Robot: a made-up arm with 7 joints.
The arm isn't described. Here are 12 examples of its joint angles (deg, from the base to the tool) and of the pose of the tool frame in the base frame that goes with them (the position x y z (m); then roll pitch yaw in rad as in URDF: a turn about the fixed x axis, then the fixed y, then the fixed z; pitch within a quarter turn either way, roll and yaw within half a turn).
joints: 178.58 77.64 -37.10 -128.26 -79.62 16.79 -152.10
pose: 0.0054 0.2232 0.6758 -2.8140 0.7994 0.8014
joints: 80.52 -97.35 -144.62 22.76 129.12 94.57 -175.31
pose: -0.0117 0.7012 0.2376 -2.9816 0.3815 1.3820
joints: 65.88 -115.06 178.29 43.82 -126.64 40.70 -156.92
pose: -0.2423 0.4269 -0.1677 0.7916 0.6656 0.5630
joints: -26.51 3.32 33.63 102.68 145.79 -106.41 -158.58
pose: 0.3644 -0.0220 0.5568 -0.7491 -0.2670 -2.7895
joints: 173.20 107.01 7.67 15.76 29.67 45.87 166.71
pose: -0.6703 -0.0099 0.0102 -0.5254 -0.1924 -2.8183
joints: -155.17 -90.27 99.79 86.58 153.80 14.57 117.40
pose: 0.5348 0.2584 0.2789 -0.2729 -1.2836 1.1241
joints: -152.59 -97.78 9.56 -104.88 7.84 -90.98 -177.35
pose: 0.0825 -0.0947 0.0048 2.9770 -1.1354 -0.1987
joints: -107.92 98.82 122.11 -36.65 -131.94 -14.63 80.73
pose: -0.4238 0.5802 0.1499 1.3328 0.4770 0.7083
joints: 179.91 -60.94 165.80 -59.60 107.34 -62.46 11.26
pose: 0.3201 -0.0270 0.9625 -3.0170 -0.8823 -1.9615
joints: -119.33 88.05 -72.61 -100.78 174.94 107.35 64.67
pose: 0.2100 0.3423 0.4720 1.1773 -0.8578 -2.7789
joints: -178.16 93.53 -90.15 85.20 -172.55 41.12 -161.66
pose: -0.4297 -0.4125 0.3475 -1.6170 0.3730 -0.8492
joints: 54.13 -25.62 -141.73 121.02 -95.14 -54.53 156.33
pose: 0.0611 0.3747 0.3676 1.2734 -0.4425 -1.1131
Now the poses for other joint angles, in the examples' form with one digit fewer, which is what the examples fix.
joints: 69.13 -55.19 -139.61 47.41 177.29 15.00 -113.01
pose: -0.047 0.707 0.555 1.726 -0.118 -0.023
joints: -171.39 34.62 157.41 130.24 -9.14 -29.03 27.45
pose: 0.263 0.099 0.629 2.218 0.920 -0.846
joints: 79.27 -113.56 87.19 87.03 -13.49 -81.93 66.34
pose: -0.473 0.302 0.201 -0.614 0.756 -2.056
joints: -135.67 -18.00 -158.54 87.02 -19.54 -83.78 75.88
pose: 0.219 -0.444 0.668 2.849 0.297 -2.543
